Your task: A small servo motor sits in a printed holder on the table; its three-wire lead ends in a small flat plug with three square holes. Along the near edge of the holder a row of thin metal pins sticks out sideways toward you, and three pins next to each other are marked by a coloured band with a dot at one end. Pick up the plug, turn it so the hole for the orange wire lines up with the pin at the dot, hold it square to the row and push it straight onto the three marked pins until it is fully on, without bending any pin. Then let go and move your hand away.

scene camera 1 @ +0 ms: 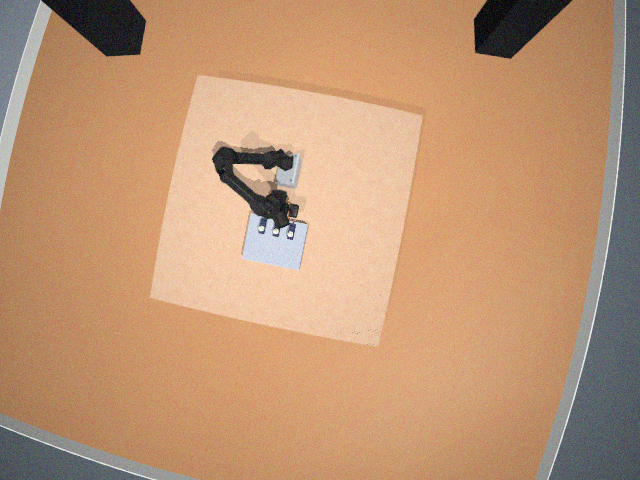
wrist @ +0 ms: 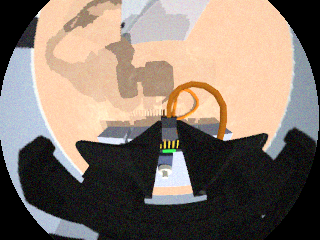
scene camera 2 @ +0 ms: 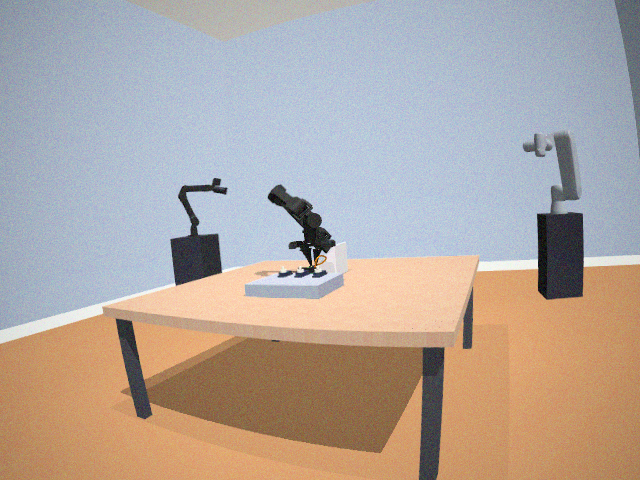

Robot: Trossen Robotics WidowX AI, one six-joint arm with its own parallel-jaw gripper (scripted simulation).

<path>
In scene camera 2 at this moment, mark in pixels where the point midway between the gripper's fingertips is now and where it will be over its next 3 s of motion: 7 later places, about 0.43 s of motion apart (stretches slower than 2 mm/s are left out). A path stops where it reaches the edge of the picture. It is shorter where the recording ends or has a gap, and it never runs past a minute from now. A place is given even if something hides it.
My gripper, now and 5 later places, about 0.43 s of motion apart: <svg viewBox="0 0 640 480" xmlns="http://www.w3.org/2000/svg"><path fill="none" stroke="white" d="M313 265L313 265L312 266L311 265L310 253L310 252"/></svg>
</path>
